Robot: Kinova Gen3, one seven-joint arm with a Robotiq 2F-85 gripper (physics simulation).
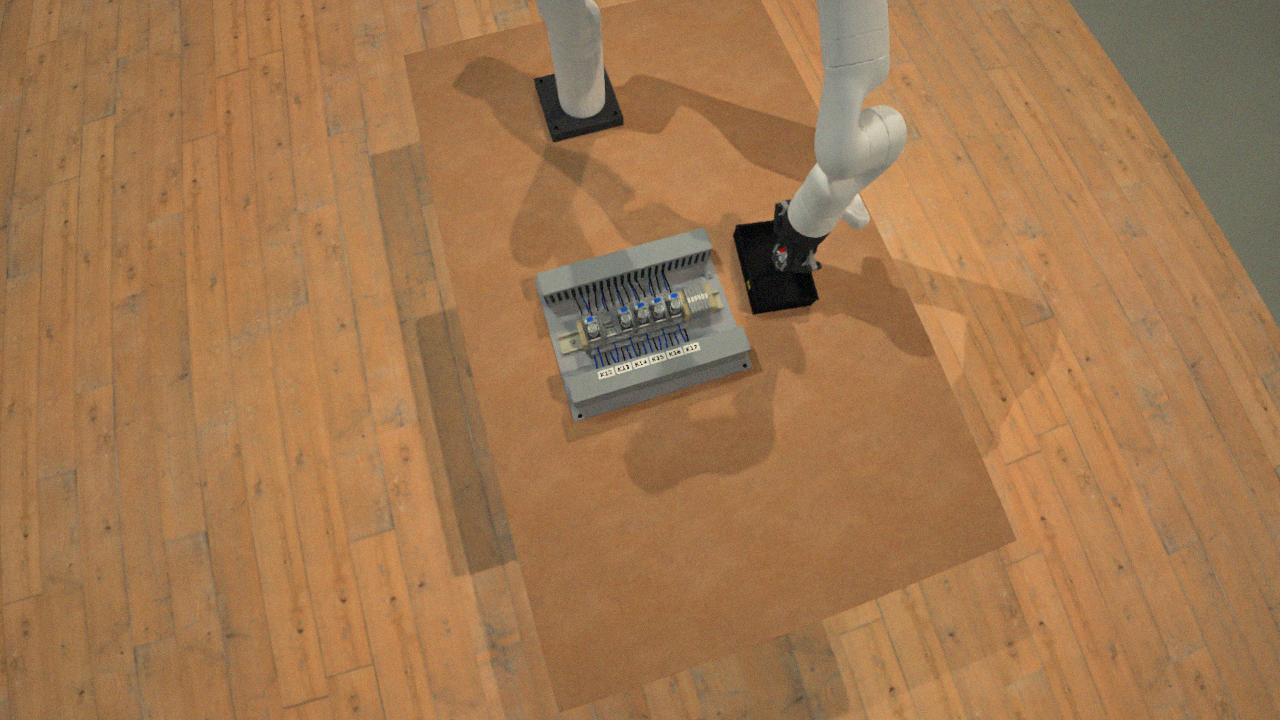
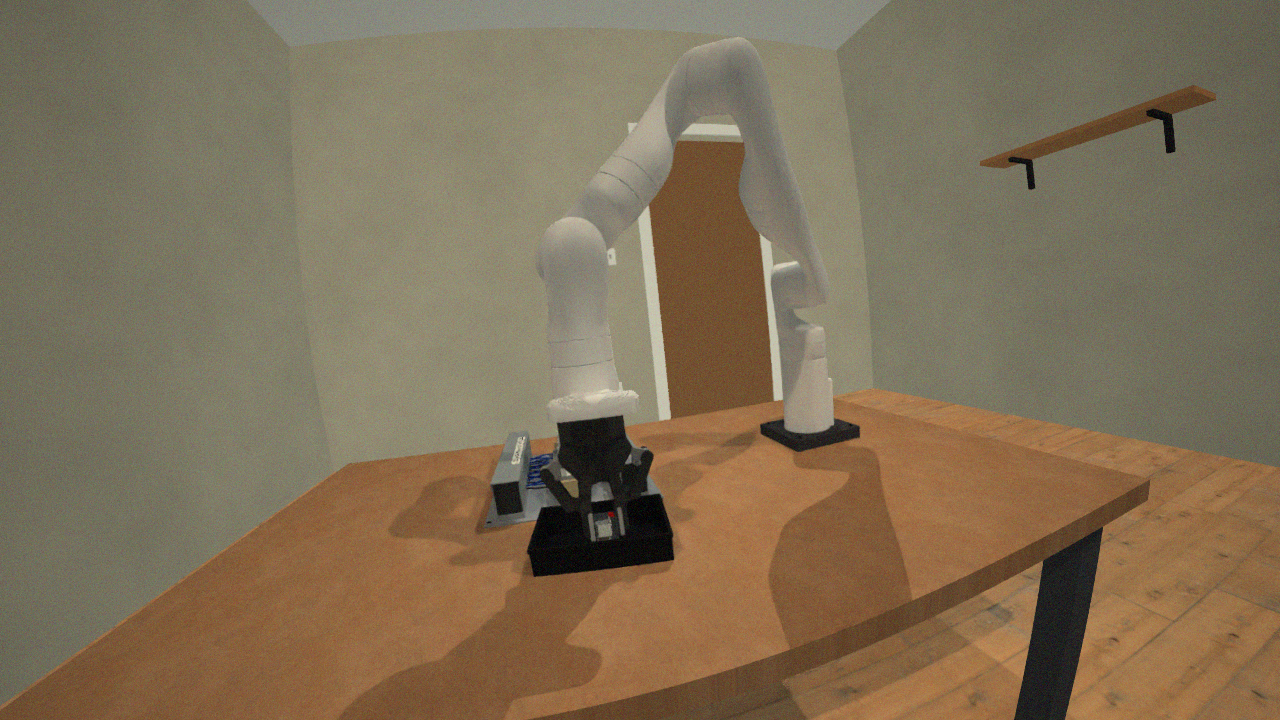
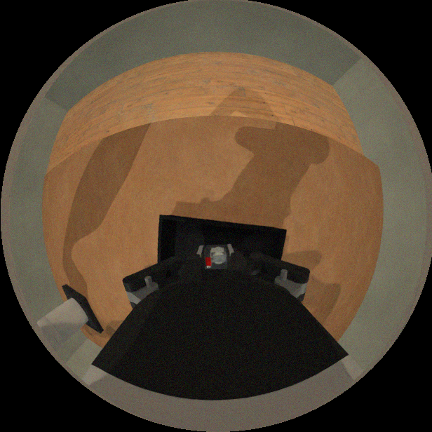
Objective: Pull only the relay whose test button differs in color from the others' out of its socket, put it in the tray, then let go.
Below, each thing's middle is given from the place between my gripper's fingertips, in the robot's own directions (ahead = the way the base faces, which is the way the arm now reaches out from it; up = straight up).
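Labels:
Grey panel (image 1: 561,318) in sight; my gripper 10 mm short of it, 280 mm to the left of it, 20 mm above it.

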